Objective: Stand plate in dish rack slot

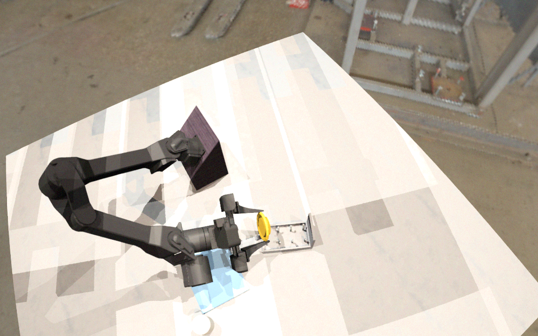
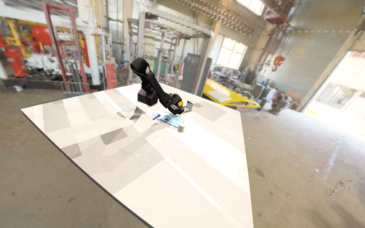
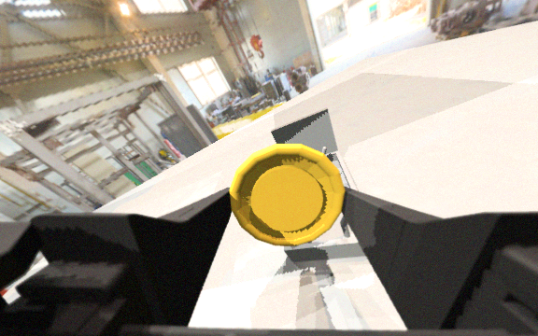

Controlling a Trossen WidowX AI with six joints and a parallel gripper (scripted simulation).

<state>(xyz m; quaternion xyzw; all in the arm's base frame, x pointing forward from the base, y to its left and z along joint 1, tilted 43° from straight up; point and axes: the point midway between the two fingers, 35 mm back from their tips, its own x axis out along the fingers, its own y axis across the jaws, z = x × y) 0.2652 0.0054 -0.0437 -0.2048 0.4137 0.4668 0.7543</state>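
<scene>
The grey dish rack lies 40 mm ahead of my gripper tip, 40 mm to the left of it and 50 mm below it. From my gripper tip the other things lie so: blue spoon 80 mm behind, 220 mm to the right, 70 mm below; light blue mat 30 mm ahead, 170 mm to the right, 70 mm below; yellow plate 10 mm to the right.
</scene>
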